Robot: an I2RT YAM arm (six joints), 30 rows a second.
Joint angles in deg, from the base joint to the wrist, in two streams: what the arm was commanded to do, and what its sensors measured. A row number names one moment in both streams.
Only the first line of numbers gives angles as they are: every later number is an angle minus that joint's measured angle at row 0.
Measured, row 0:
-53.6, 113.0, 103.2, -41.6, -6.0, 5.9
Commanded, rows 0 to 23:
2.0, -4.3, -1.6, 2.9, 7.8, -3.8
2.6, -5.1, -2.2, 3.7, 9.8, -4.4
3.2, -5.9, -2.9, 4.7, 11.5, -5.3
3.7, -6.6, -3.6, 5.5, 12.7, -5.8
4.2, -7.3, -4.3, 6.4, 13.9, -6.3
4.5, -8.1, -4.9, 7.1, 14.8, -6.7
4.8, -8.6, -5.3, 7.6, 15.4, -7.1
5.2, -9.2, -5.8, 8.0, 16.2, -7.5
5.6, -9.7, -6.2, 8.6, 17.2, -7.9
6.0, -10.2, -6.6, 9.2, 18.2, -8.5
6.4, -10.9, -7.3, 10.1, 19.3, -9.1
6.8, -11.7, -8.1, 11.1, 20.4, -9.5
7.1, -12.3, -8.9, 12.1, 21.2, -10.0
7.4, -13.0, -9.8, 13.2, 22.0, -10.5
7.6, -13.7, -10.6, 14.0, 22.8, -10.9
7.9, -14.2, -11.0, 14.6, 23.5, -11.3
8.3, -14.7, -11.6, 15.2, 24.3, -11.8
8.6, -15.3, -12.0, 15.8, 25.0, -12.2
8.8, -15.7, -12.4, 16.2, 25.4, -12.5
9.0, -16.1, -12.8, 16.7, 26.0, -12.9
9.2, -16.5, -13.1, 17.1, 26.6, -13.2
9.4, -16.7, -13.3, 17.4, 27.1, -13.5
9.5, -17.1, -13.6, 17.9, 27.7, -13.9
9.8, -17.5, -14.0, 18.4, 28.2, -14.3
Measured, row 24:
9.1, -14.7, -12.9, 13.5, 24.3, -12.4
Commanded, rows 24 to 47:
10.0, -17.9, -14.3, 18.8, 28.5, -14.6
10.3, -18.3, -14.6, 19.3, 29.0, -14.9
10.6, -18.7, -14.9, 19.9, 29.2, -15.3
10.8, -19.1, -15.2, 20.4, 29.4, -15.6
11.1, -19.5, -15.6, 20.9, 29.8, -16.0
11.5, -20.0, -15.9, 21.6, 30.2, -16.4
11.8, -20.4, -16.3, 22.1, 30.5, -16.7
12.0, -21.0, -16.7, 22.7, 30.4, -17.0
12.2, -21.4, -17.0, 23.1, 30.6, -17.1
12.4, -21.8, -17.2, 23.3, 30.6, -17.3
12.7, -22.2, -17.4, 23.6, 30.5, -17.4
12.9, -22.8, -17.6, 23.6, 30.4, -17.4
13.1, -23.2, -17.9, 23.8, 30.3, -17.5
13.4, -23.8, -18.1, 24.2, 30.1, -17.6
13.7, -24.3, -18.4, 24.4, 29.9, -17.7
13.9, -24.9, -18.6, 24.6, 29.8, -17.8
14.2, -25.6, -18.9, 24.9, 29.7, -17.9
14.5, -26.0, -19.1, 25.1, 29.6, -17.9
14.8, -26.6, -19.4, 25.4, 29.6, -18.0
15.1, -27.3, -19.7, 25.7, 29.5, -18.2
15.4, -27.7, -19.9, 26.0, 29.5, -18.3
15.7, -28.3, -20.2, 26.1, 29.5, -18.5
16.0, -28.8, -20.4, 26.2, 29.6, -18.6
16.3, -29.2, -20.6, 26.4, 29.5, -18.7
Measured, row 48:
15.4, -26.7, -19.8, 22.4, 28.7, -18.0
